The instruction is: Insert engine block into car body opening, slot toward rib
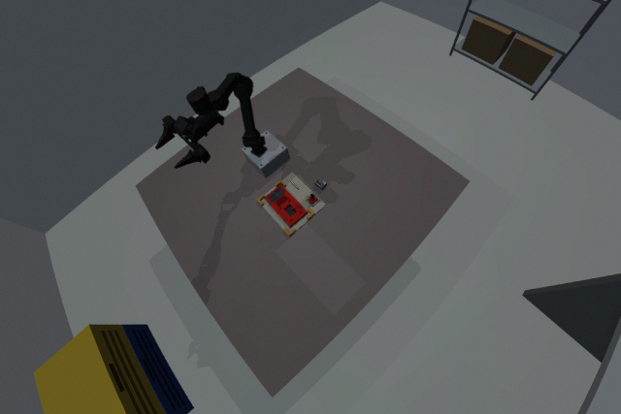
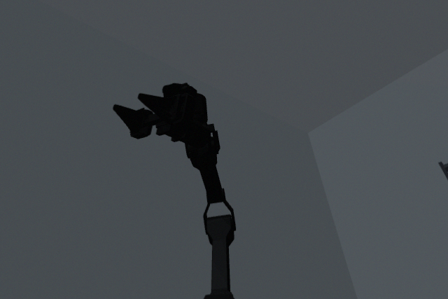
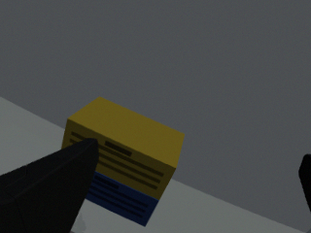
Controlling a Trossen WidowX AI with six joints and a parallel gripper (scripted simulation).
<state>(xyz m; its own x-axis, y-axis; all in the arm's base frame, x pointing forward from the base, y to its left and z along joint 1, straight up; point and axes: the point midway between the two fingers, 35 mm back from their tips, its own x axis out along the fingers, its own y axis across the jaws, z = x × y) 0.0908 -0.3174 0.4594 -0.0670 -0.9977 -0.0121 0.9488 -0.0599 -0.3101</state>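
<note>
Right now the grey engine block is 250 mm ahead of my gripper tip, 390 mm to the left of it and 540 mm below it.
</note>
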